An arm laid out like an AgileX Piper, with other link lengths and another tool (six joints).
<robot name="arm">
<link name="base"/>
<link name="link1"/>
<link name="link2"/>
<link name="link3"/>
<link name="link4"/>
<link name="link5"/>
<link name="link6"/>
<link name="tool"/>
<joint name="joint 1" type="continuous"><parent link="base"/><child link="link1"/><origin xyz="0.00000 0.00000 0.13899" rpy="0.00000 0.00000 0.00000"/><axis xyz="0 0 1"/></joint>
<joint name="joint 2" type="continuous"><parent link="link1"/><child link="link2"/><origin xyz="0.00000 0.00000 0.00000" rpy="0.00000 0.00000 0.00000"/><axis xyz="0 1 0"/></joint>
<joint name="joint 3" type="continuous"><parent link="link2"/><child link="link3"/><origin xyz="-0.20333 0.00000 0.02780" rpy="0.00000 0.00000 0.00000"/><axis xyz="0 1 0"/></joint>
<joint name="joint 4" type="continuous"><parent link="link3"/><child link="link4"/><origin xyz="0.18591 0.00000 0.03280" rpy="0.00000 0.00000 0.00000"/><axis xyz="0.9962 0 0.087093"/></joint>
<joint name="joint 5" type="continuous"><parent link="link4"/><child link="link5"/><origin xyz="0.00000 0.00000 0.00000" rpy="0.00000 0.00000 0.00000"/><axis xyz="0 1 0"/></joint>
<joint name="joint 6" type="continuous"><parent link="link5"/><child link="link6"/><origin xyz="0.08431 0.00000 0.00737" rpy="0.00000 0.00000 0.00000"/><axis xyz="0.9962 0 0.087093"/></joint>
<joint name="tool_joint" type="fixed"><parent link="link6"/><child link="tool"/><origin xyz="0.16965 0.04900 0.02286" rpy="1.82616 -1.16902 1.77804"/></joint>
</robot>
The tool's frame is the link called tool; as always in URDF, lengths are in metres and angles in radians. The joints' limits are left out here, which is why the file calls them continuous.
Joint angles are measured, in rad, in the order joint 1, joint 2, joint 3, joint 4, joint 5, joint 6. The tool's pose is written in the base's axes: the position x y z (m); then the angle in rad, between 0 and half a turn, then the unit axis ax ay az. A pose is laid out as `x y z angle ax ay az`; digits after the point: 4 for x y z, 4 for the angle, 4 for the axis.
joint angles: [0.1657, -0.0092, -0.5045, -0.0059, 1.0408, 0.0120]
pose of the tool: 0.1670 0.0762 0.1835 2.8716 -0.8115 -0.3509 -0.4673
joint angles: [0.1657, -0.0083, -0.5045, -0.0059, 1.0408, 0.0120]
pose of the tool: 0.1671 0.0762 0.1834 2.8715 -0.8117 -0.3509 -0.4669
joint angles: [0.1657, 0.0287, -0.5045, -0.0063, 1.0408, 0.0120]
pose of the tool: 0.1686 0.0764 0.1767 2.8640 -0.8210 -0.3500 -0.4511
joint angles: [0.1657, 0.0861, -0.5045, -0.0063, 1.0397, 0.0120]
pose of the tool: 0.1706 0.0767 0.1667 2.8523 -0.8345 -0.3483 -0.4269
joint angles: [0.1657, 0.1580, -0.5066, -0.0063, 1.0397, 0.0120]
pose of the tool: 0.1722 0.0770 0.1544 2.8381 -0.8505 -0.3459 -0.3963
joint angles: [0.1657, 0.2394, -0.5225, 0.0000, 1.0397, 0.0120]
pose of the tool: 0.1736 0.0786 0.1457 2.8190 -0.8642 -0.3433 -0.3677
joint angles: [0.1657, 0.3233, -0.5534, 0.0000, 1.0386, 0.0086]
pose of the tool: 0.1765 0.0791 0.1418 2.8105 -0.8744 -0.3423 -0.3438
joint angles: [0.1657, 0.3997, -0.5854, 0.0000, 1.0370, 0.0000]
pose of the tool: 0.1796 0.0797 0.1392 2.8061 -0.8817 -0.3437 -0.3231
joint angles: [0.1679, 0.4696, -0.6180, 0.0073, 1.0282, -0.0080]
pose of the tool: 0.1839 0.0825 0.1394 2.7963 -0.8856 -0.3464 -0.3094
